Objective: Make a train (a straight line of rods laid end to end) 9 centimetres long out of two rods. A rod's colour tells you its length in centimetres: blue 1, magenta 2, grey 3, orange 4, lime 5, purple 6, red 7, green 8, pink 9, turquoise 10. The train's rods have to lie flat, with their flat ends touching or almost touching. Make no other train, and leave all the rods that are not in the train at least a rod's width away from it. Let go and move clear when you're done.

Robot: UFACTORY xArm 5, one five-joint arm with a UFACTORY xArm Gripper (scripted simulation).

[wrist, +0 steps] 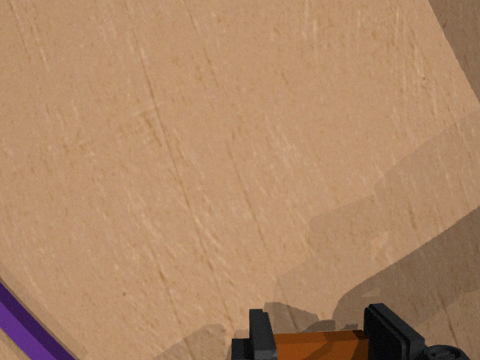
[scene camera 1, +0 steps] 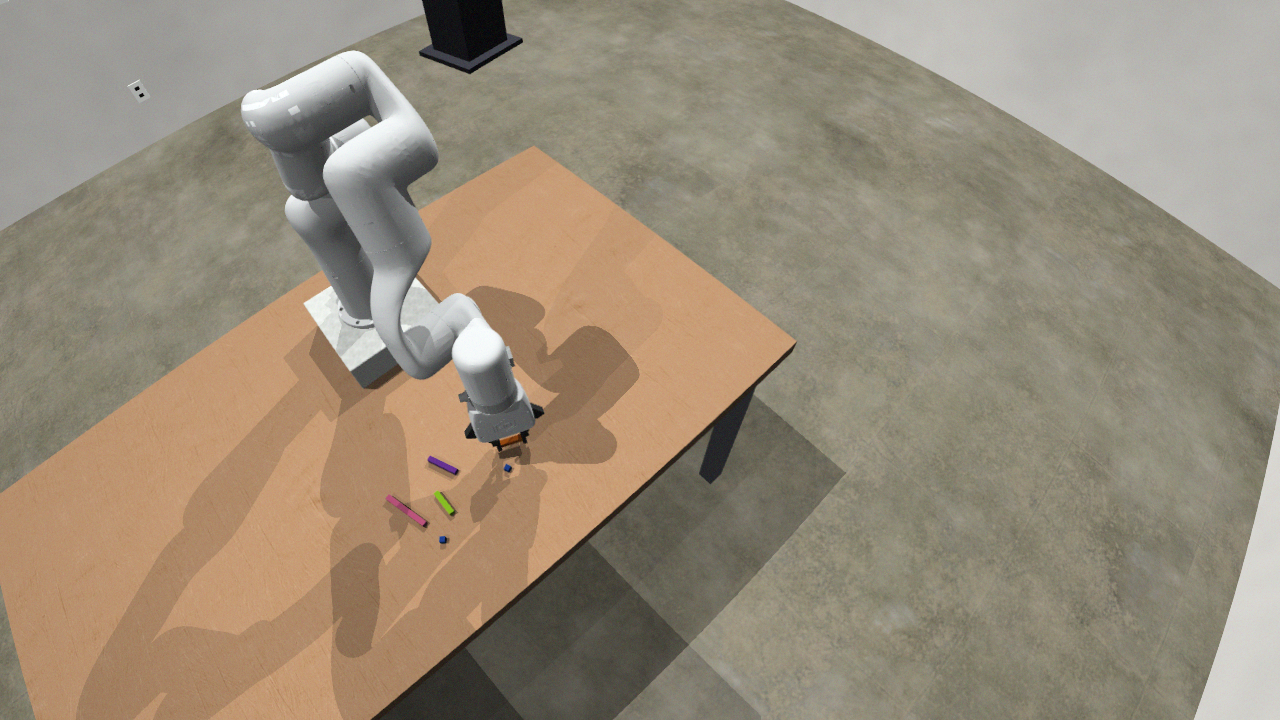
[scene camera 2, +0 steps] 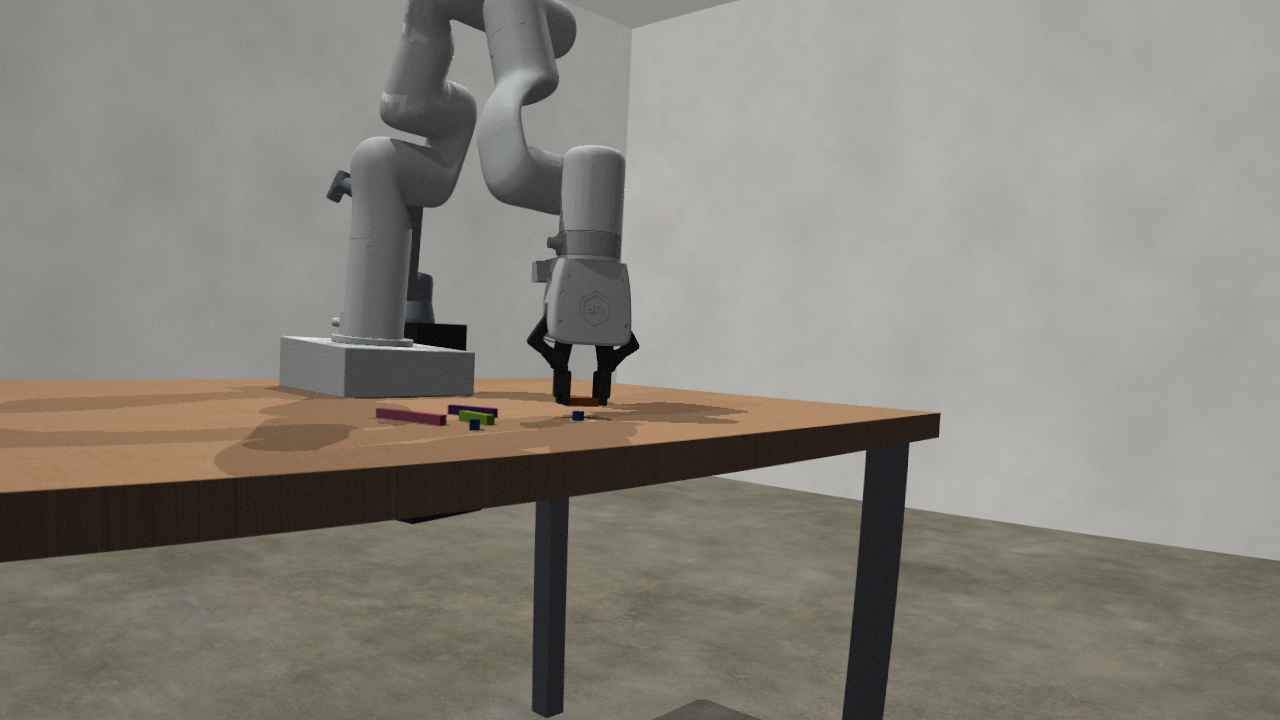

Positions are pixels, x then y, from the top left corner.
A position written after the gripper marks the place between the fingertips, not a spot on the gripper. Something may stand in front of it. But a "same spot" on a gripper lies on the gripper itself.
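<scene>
The gripper: visible in the wrist view [315, 341], scene camera 1 and scene camera 2. Same spot on the gripper: [scene camera 1: 538, 411] and [scene camera 2: 633, 336].
</scene>
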